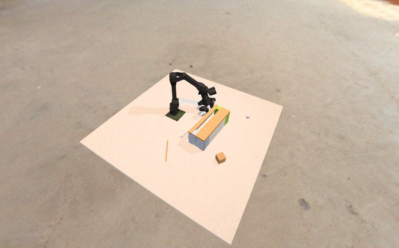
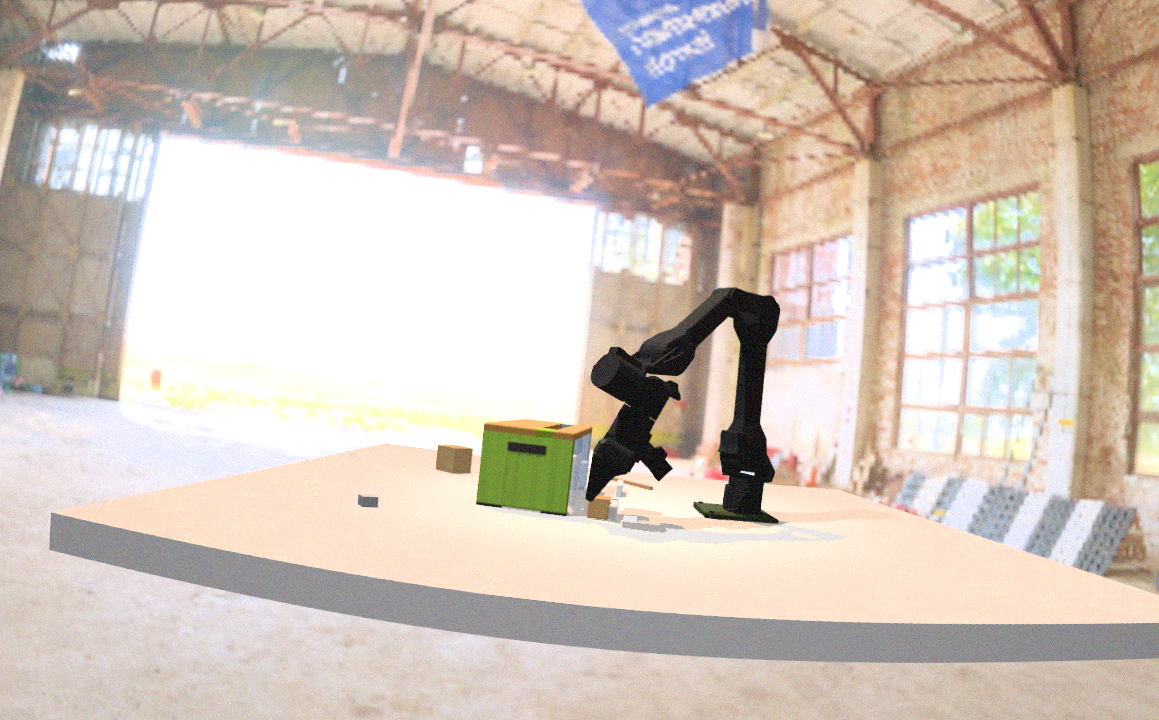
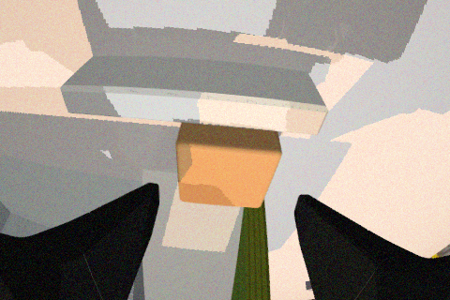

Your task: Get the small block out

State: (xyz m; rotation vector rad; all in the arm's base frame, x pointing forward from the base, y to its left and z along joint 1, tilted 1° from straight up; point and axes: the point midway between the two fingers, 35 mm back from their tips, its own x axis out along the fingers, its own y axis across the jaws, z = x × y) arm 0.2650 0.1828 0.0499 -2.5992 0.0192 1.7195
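The orange-brown block is 20 mm behind my gripper tip and 10 mm below it. The rest, counted from my gripper tip: grey piece (300 mm ahead, 160 mm to the left, 20 mm below); long box (60 mm ahead, 170 mm to the right, 30 mm above); thin orange stick (70 mm behind, 520 mm to the right, 30 mm below).
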